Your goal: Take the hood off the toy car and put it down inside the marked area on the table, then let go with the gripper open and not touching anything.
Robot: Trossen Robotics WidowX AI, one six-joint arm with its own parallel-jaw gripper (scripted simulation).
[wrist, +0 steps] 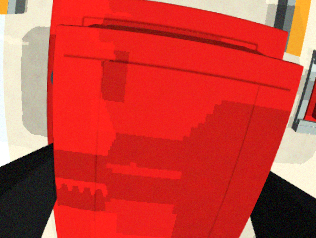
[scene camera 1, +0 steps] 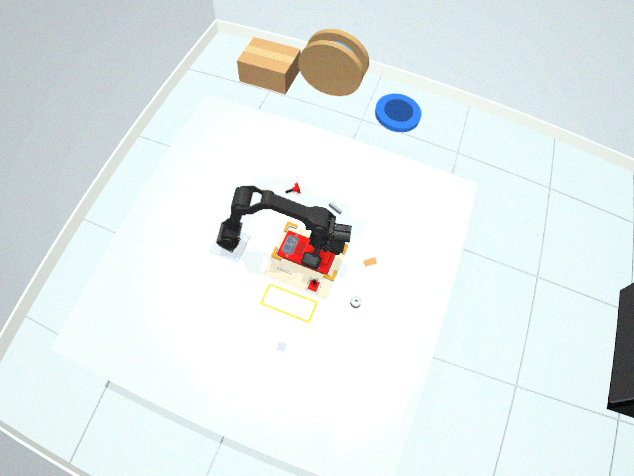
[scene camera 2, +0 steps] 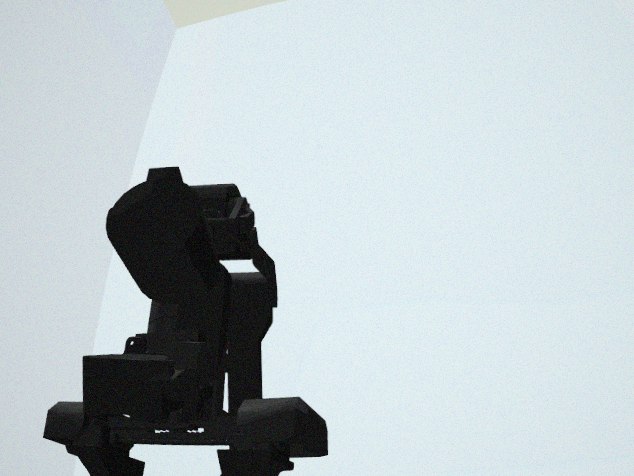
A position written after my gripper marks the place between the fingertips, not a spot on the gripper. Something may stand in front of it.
My gripper (wrist: 159, 166) carries a red hood (wrist: 149, 126).
